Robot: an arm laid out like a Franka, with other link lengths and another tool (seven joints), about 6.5 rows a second.
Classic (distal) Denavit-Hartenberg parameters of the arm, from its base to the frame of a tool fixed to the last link. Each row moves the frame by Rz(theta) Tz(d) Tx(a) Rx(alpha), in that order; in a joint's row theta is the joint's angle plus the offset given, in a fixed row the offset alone. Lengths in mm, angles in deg.
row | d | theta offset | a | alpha
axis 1 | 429.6 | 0.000 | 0.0 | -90.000
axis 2 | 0.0 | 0.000 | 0.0 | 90.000
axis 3 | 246.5 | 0.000 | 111.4 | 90.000
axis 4 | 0.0 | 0.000 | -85.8 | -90.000
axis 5 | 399.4 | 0.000 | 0.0 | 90.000
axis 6 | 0.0 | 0.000 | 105.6 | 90.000
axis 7 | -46.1 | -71.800 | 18.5 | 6.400
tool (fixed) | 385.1 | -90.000 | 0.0 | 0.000
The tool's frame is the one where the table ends.
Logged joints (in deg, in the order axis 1, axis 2, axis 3, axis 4, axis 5, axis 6, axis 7), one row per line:
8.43 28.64 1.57 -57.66 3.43 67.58 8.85
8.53 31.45 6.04 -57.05 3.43 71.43 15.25
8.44 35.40 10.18 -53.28 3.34 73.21 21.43
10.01 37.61 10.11 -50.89 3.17 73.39 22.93
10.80 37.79 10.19 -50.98 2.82 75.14 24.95
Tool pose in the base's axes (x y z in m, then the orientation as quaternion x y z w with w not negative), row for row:
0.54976 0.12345 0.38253 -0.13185 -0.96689 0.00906 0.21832
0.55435 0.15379 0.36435 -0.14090 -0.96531 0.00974 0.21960
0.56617 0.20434 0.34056 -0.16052 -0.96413 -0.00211 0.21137
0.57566 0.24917 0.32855 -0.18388 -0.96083 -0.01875 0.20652
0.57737 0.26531 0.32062 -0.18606 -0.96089 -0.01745 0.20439
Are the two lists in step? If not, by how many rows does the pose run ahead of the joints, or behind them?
The pose runs 1 row behind the joints: the pose in row i belongs to the joints in row i - 1.
